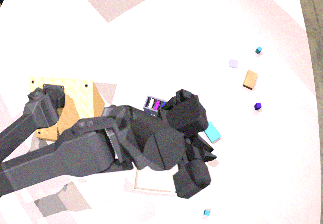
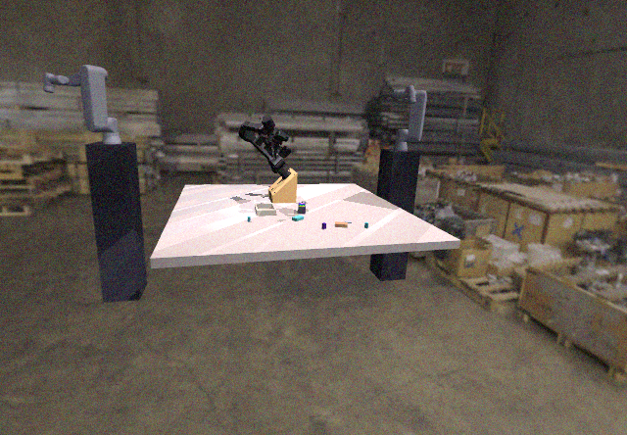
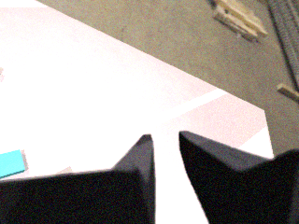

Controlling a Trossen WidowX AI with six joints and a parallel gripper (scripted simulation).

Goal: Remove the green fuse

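Right now the green fuse is 280 mm below my gripper tip, 170 mm to the left of it and 100 mm behind it. Also, from my gripper tip: shallow grey tray: 310 mm below, 110 mm behind, 30 mm to the right; purple cube: 300 mm below, 220 mm to the left, 190 mm ahead; cyan slab: 300 mm below, 120 mm to the left, 40 mm ahead.
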